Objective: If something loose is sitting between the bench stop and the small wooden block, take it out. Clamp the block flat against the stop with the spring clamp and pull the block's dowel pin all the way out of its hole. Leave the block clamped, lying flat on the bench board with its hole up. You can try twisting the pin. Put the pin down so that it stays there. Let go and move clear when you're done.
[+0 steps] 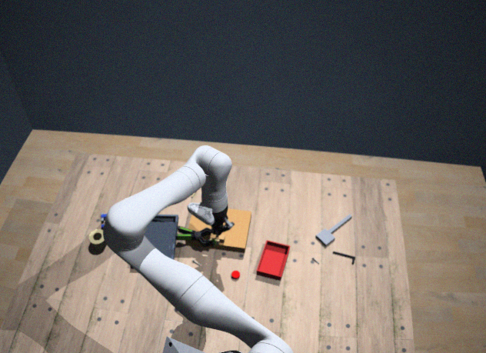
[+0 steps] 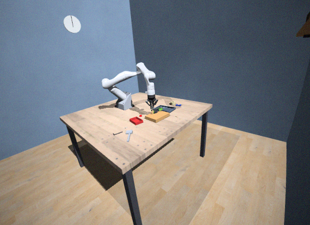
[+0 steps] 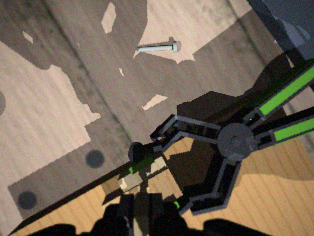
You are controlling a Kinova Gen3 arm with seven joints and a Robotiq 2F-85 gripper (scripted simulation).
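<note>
Now: the dowel pin 2 cm below my hand. Also, from my hand: bench board: 7 cm below, 6 cm ahead, 1 cm to the left; wooden block: 5 cm below; red disc: 10 cm behind, 9 cm below, 8 cm to the right.
</note>
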